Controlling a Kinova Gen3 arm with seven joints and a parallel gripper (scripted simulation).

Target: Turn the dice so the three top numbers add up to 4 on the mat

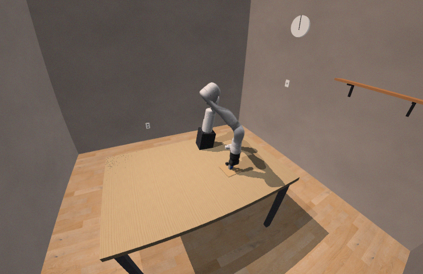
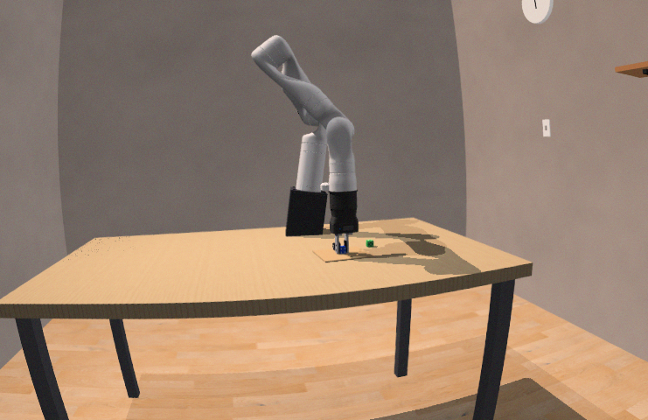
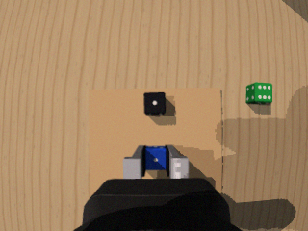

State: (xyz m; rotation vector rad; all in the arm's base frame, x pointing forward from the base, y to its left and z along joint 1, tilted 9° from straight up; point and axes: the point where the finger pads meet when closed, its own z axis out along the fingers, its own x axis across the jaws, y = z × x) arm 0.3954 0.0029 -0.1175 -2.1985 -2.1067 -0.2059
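The blue die lies 1 cm below my hand. The rest, counted from my hand: black die (5 cm behind, 1 cm below); tan mat (2 cm below); green die (6 cm behind, 11 cm to the left, 1 cm below).
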